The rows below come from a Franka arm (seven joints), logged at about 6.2 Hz.
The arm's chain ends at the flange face. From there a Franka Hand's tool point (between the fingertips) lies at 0.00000 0.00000 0.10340 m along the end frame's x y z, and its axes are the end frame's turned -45 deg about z.
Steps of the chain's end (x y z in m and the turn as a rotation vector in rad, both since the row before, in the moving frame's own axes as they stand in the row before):
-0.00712, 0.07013, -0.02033, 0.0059, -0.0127, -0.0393
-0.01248, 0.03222, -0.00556, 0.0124, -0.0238, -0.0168
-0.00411, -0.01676, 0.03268, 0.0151, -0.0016, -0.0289
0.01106, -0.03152, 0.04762, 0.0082, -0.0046, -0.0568
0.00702, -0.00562, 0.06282, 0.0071, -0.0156, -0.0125
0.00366, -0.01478, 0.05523, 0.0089, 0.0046, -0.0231
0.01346, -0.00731, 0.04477, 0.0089, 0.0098, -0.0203
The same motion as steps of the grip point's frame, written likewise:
-0.05515, 0.04321, -0.02034, 0.0132, -0.0048, -0.0393
-0.03246, 0.01132, -0.00560, 0.0256, -0.0081, -0.0168
0.00991, -0.01599, 0.03267, 0.0118, 0.0095, -0.0289
0.03035, -0.01541, 0.04762, 0.0091, 0.0025, -0.0568
0.00831, -0.00067, 0.06280, 0.0161, -0.0060, -0.0125
0.01402, -0.00819, 0.05522, 0.0030, 0.0095, -0.0231
0.01605, 0.00440, 0.04476, -0.0006, 0.0132, -0.0203

